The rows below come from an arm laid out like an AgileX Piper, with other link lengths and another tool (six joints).
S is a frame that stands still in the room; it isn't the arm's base.
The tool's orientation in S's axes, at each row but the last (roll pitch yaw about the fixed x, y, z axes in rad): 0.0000 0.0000 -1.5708; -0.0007 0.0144 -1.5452; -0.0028 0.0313 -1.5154; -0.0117 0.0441 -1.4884; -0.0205 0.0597 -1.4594; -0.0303 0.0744 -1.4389; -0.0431 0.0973 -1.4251
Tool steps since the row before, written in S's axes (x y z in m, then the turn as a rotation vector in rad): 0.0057 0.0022 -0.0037 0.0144 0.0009 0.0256; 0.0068 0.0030 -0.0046 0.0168 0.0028 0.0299; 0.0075 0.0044 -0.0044 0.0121 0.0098 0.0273; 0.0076 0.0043 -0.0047 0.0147 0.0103 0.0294; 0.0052 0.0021 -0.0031 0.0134 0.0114 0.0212; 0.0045 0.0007 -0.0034 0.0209 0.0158 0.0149; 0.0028 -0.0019 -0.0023 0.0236 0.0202 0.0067
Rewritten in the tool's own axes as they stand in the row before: -0.0022 0.0057 -0.0037 -0.0009 0.0144 0.0256; -0.0028 0.0069 -0.0046 -0.0028 0.0168 0.0299; -0.0038 0.0077 -0.0045 -0.0100 0.0125 0.0270; -0.0034 0.0080 -0.0048 -0.0103 0.0152 0.0292; -0.0013 0.0055 -0.0031 -0.0111 0.0142 0.0209; 0.0002 0.0047 -0.0033 -0.0140 0.0224 0.0146; 0.0025 0.0026 -0.0020 -0.0171 0.0260 0.0062
